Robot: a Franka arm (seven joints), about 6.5 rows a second.
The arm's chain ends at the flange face. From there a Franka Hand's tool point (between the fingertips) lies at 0.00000 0.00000 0.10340 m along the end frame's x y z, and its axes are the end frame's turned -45 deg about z.
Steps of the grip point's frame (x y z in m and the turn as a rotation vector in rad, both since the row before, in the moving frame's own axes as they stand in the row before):
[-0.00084, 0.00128, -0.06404, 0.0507, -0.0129, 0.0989]
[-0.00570, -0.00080, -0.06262, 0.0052, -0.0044, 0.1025]
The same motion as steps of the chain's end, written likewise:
[0.00482, 0.00449, -0.06390, 0.0267, -0.0450, 0.0989]
[-0.00390, 0.00356, -0.06262, 0.0006, -0.0068, 0.1025]

